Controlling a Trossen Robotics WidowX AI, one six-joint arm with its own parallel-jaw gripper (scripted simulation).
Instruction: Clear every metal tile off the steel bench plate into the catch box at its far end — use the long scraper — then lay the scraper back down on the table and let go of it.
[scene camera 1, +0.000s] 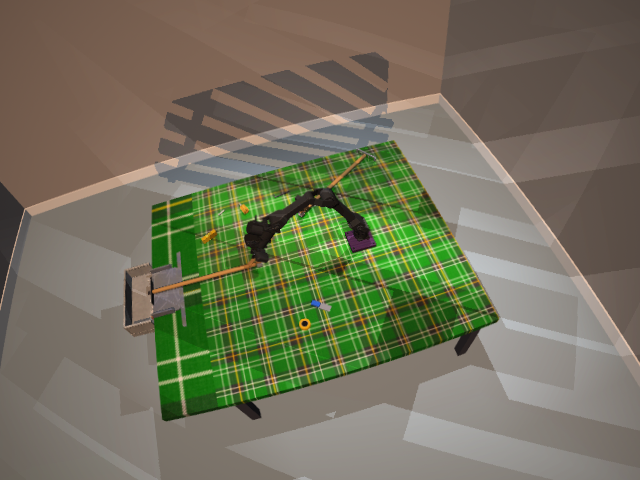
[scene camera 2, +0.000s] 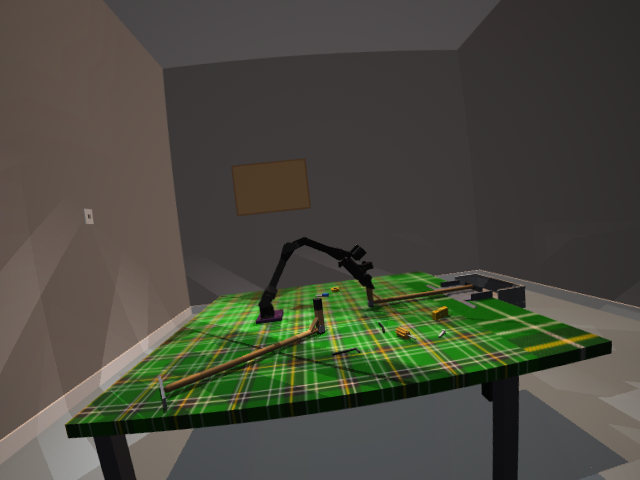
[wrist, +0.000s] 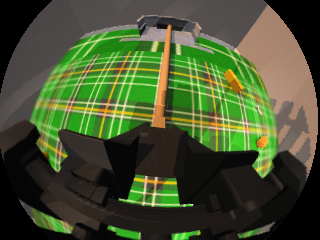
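Observation:
Gripper (wrist: 160, 127) visible. Long scraper (wrist: 161, 152), same.

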